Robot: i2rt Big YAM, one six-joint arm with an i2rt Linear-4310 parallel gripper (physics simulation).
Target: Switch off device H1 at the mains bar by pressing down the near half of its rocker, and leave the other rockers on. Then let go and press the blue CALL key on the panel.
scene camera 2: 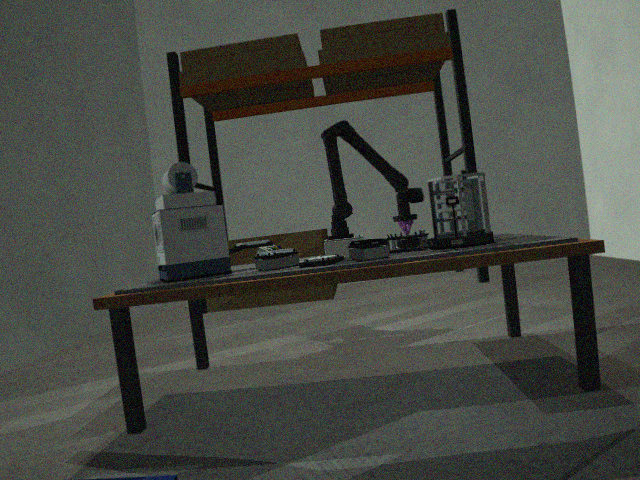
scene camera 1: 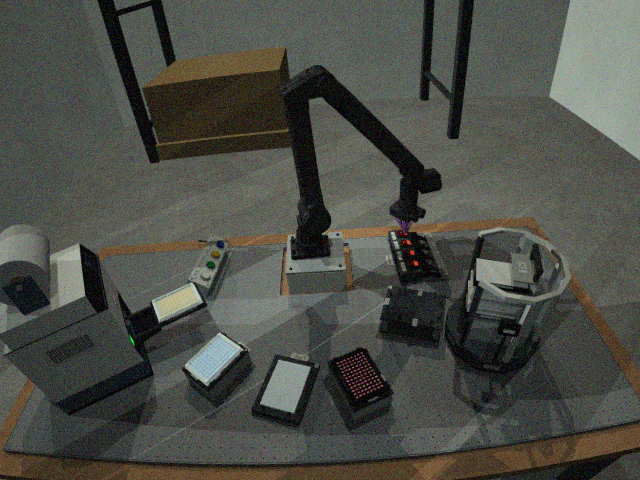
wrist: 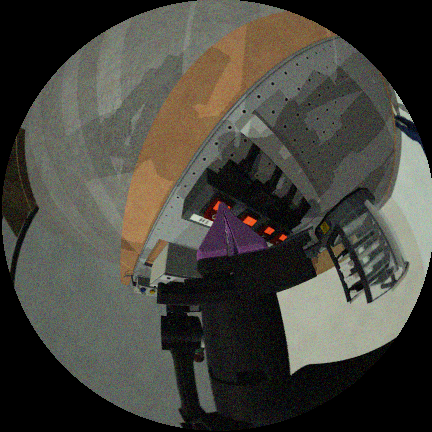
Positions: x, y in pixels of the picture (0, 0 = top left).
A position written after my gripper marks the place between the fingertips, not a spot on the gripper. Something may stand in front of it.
My gripper point(scene camera 1: 405, 232) is shut and touches a switch.
